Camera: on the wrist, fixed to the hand. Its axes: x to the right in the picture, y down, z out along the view.
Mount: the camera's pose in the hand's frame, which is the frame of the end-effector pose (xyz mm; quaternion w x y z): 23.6 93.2 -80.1 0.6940 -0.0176 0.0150 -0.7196
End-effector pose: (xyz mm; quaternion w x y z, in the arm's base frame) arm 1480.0 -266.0 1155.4 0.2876 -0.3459 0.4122 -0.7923
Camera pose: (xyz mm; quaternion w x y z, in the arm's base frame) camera 1419.0 -293.2 1049.6 0.3828 0.5299 -0.0554 0.7547
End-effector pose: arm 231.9 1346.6 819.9 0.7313 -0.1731 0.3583 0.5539
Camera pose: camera 121.3 1341.1 761.7 0.8977 -0.3992 0.1253 -0.1381
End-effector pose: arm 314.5 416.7 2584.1 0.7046 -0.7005 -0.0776 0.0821
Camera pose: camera 354.8 344.4 2490.3 0.5369 -0.4440 -0.5488 -0.4619
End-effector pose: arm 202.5 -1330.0 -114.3 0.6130 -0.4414 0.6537 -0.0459
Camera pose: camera 89.9 -1327.0 -168.7 0.3748 -0.7868 0.1460 -0.4681
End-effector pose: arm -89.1 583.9 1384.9 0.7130 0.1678 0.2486 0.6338
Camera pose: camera -209.3 614.2 1367.5 0.9501 -0.0845 0.2928 -0.0663
